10 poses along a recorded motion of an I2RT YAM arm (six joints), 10 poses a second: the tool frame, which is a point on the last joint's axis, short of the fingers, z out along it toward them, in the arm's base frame.
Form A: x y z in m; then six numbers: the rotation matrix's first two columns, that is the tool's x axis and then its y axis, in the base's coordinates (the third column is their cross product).
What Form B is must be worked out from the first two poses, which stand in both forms.
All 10 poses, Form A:
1: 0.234, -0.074, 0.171, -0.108, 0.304, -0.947, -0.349, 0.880, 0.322
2: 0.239, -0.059, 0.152, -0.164, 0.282, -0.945, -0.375, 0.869, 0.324
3: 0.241, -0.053, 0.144, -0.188, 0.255, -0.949, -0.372, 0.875, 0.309
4: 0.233, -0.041, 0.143, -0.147, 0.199, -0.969, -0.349, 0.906, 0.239
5: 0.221, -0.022, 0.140, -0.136, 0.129, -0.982, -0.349, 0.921, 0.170
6: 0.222, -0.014, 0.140, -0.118, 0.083, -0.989, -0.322, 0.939, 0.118
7: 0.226, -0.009, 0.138, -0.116, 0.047, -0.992, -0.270, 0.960, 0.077
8: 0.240, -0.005, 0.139, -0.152, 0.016, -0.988, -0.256, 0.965, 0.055
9: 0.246, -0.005, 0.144, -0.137, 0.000, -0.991, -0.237, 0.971, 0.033
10: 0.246, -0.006, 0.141, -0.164, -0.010, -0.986, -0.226, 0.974, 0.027
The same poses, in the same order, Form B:
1:
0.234, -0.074, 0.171
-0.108, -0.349, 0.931
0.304, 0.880, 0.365
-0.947, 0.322, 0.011

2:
0.239, -0.059, 0.152
-0.164, -0.375, 0.913
0.282, 0.869, 0.408
-0.945, 0.324, -0.037

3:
0.241, -0.053, 0.144
-0.188, -0.372, 0.909
0.255, 0.875, 0.411
-0.949, 0.309, -0.070

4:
0.233, -0.041, 0.143
-0.147, -0.349, 0.925
0.199, 0.906, 0.373
-0.969, 0.239, -0.064

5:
0.221, -0.022, 0.140
-0.136, -0.349, 0.926
0.129, 0.921, 0.366
-0.982, 0.170, -0.080

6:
0.222, -0.014, 0.140
-0.118, -0.322, 0.938
0.083, 0.939, 0.332
-0.989, 0.118, -0.084

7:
0.226, -0.009, 0.138
-0.116, -0.270, 0.956
0.047, 0.960, 0.277
-0.992, 0.077, -0.099

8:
0.240, -0.005, 0.139
-0.152, -0.256, 0.954
0.016, 0.965, 0.261
-0.988, 0.055, -0.143

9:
0.246, -0.005, 0.144
-0.137, -0.237, 0.962
0.000, 0.971, 0.239
-0.991, 0.033, -0.133

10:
0.246, -0.006, 0.141
-0.164, -0.226, 0.960
-0.010, 0.974, 0.227
-0.986, 0.027, -0.162

